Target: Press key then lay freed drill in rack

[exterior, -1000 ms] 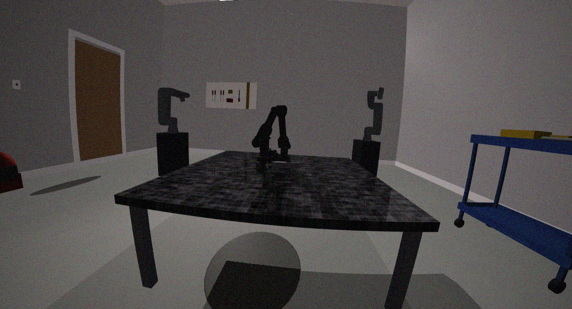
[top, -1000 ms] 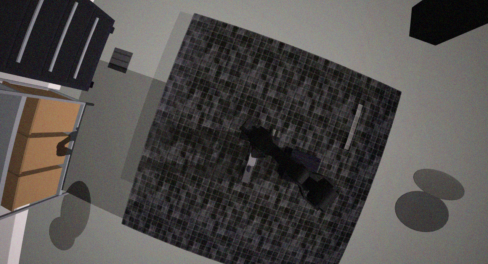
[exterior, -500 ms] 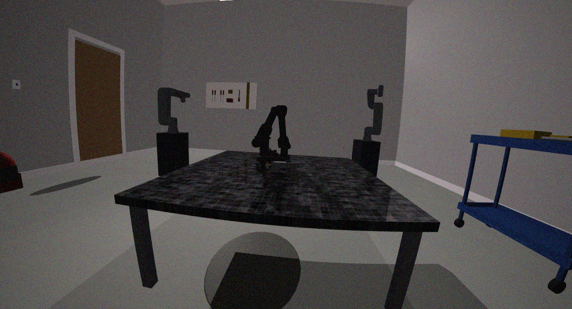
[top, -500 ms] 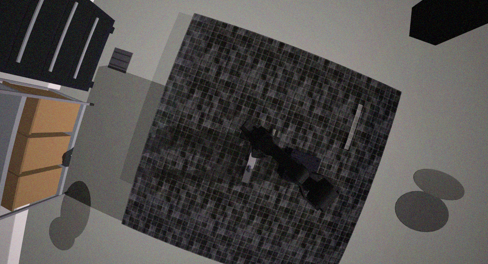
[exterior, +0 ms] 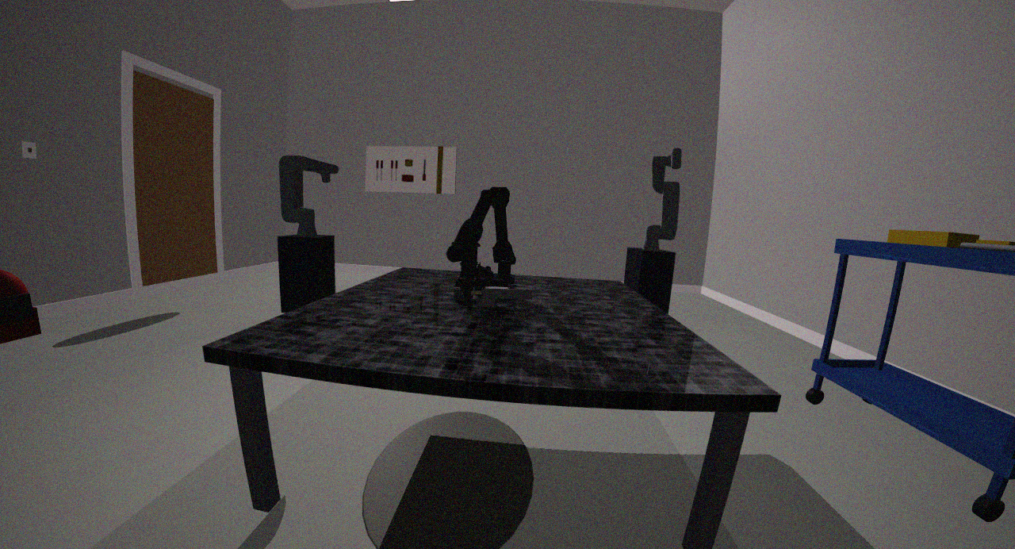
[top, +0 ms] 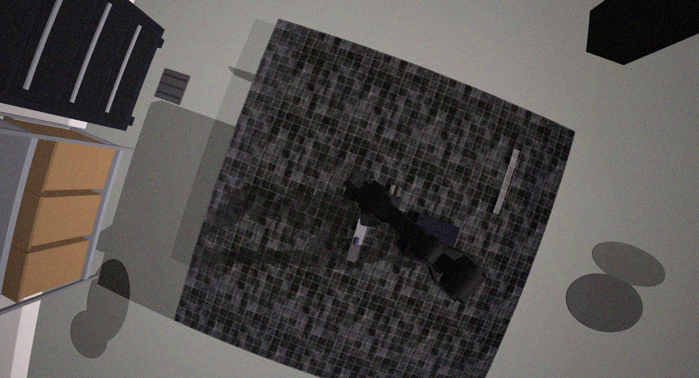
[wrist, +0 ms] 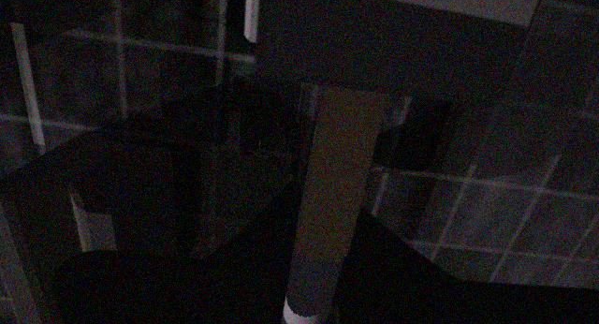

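The drill lies 4 cm to the left of my gripper tip and 4 cm above it. From my gripper tip the other things lie so: dark grey block (1 cm ahead, 14 cm to the left, 3 cm above).
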